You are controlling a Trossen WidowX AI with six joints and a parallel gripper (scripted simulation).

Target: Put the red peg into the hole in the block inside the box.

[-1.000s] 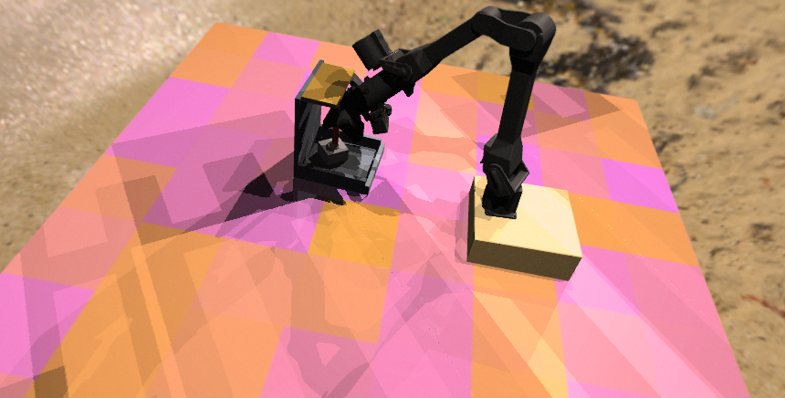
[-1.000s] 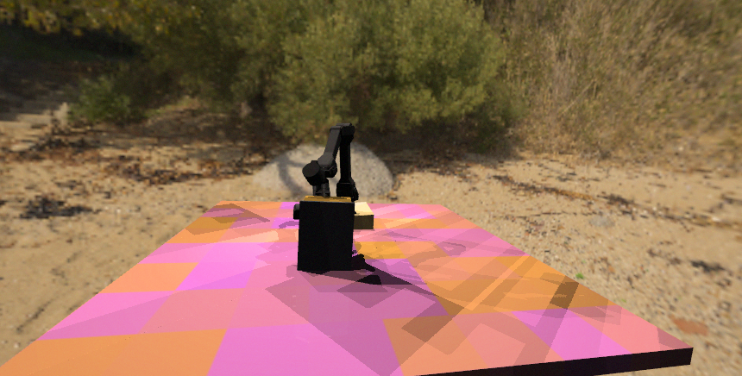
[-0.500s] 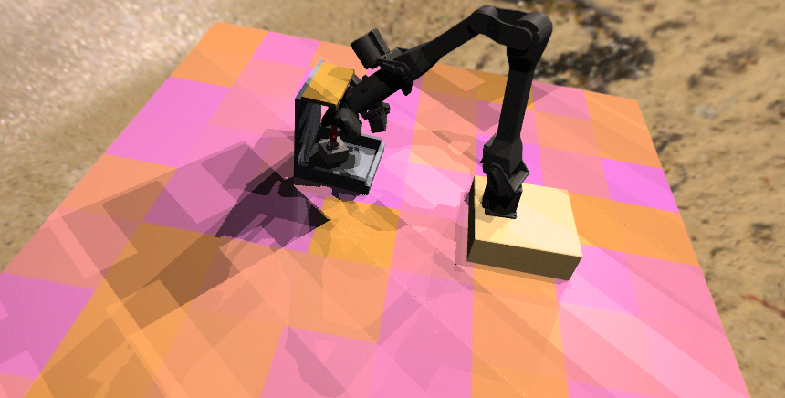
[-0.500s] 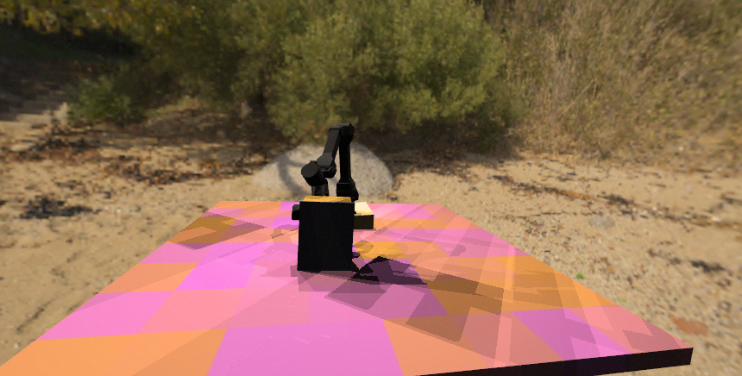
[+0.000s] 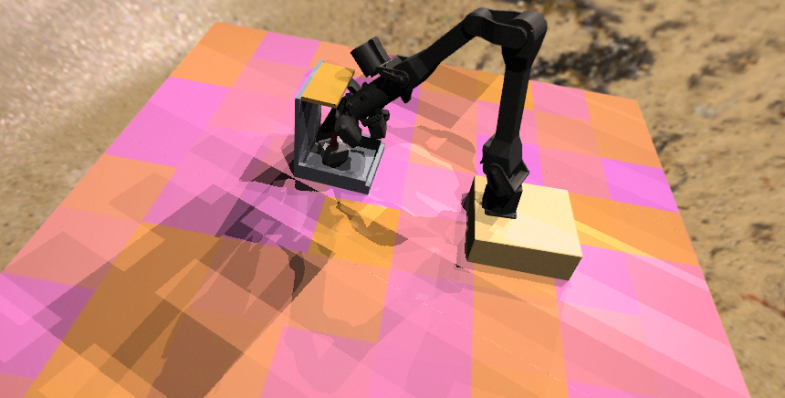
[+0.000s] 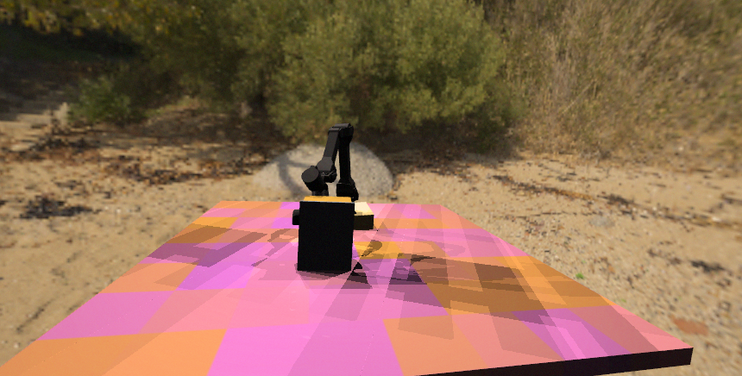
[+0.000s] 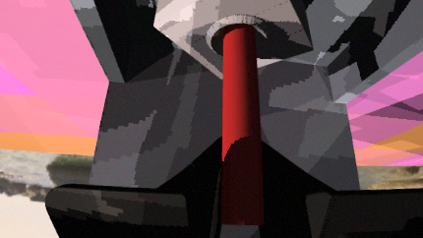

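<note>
My gripper tip is 30 mm short of the dark back wall and 30 mm below it. From my gripper tip the other things lie so: orange roof: 10 mm behind, 10 mm to the left, 120 mm above; red peg: 30 mm behind, 10 mm below.
</note>
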